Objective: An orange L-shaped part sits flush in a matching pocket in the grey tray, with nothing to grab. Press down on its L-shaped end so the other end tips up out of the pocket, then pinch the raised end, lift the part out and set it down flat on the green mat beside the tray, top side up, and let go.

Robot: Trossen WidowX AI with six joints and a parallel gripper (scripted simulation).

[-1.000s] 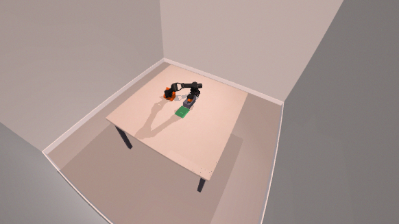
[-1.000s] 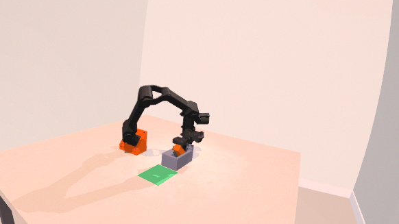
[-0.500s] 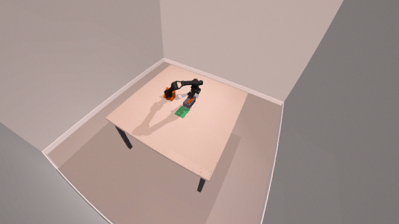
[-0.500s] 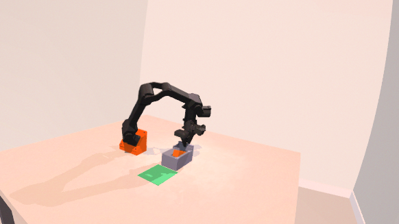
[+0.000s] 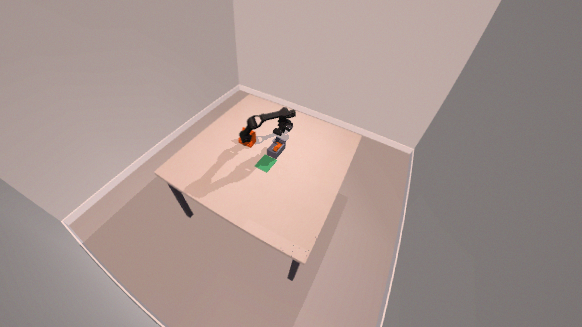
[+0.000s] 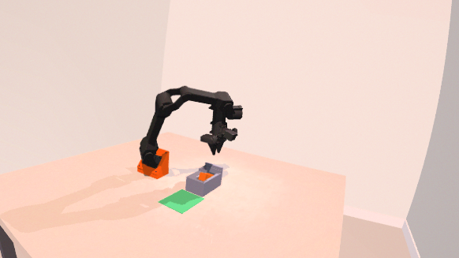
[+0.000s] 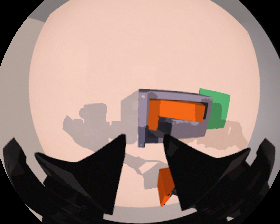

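The orange L-shaped part is 100 mm below my gripper tip, 50 mm to the right of it and 10 mm behind it. Round my gripper tip: green mat (220 mm to the right, 160 mm below, 30 mm behind).
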